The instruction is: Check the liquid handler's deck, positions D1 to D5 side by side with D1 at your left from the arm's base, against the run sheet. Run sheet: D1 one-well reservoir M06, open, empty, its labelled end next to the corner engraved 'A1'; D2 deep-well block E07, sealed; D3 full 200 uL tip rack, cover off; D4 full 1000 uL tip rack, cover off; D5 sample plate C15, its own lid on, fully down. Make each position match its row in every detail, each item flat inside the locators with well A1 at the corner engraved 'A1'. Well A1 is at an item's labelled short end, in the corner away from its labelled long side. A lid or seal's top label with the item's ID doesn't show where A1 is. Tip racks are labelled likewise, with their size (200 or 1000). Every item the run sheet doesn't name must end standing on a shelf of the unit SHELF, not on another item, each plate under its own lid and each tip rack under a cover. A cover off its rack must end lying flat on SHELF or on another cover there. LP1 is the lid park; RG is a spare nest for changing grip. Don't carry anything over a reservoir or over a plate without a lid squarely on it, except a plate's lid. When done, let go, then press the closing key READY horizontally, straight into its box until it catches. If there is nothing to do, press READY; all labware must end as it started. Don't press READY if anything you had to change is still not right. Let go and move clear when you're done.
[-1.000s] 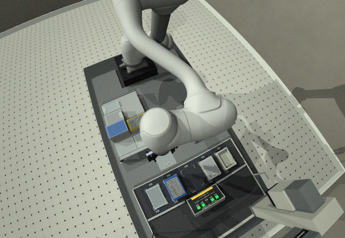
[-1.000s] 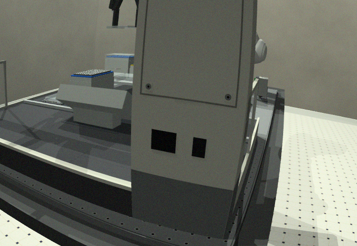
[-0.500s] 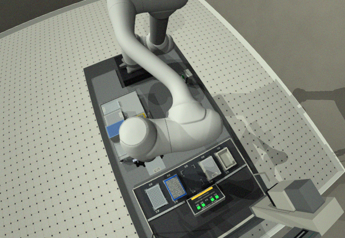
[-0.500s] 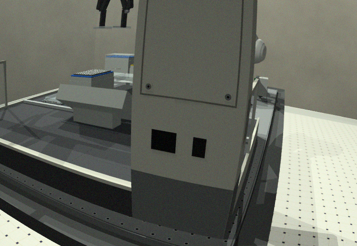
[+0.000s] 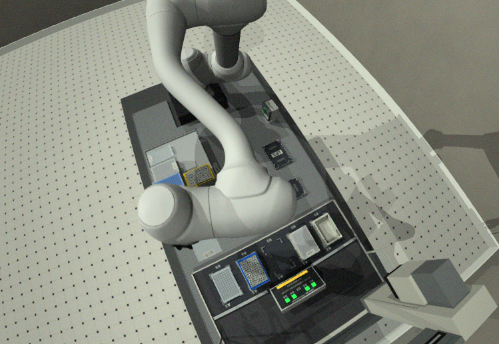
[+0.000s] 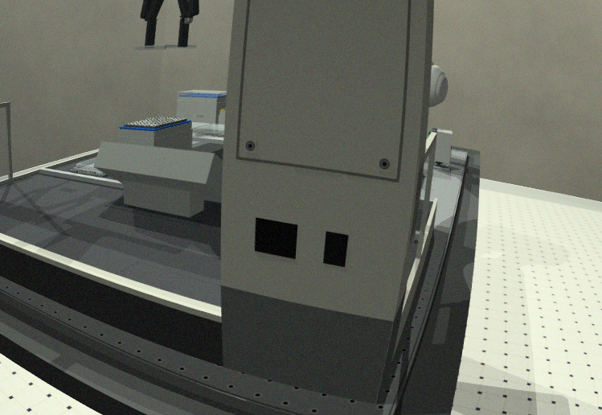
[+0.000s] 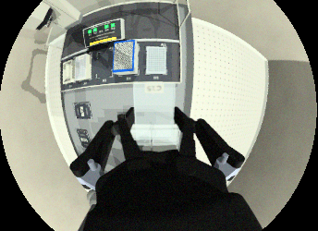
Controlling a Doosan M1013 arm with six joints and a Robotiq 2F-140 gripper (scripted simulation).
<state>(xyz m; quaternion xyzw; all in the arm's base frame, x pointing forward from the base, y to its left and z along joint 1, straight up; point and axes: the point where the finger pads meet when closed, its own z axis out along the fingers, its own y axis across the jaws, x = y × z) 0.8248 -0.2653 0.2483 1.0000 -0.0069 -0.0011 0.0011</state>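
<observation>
My hand is 17 cm short of the white well plate, 2 cm to the left of it and 26 cm above it. Round my hand: flat lid: 2 cm below; blue-rimmed tip rack: 18 cm ahead, 11 cm to the left, 20 cm below; yellow-rimmed tip rack: 30 cm behind, 9 cm to the left, 21 cm below.
</observation>
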